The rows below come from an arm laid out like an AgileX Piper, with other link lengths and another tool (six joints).
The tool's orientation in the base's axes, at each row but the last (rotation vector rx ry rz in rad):
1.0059 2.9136 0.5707
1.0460 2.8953 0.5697
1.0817 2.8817 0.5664
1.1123 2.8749 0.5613
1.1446 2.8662 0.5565
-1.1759 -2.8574 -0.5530
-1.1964 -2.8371 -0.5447
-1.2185 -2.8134 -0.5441
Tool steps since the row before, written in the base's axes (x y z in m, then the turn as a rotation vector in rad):
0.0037 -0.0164 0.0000 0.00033 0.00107 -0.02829
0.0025 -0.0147 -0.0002 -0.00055 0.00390 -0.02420
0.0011 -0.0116 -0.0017 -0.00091 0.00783 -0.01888
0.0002 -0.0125 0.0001 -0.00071 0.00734 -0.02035
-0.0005 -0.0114 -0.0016 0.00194 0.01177 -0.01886
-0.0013 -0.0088 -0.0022 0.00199 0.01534 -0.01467
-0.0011 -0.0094 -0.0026 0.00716 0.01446 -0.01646
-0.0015 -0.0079 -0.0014 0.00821 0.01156 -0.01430
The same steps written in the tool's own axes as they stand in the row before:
-0.0127 -0.0097 -0.0051 -0.00275 -0.00866 0.02681
-0.0111 -0.0090 -0.0044 0.00015 -0.00580 0.02382
-0.0084 -0.0079 -0.0021 0.00354 -0.00150 0.02010
-0.0083 -0.0084 -0.0041 0.00289 -0.00219 0.02134
-0.0074 -0.0085 -0.0022 0.00409 0.00303 0.02173
-0.0054 -0.0074 -0.0009 0.00705 0.00675 0.01895
-0.0061 -0.0077 -0.0007 0.00253 0.00923 0.02097
-0.0047 -0.0065 -0.0014 0.00011 0.00880 0.01811

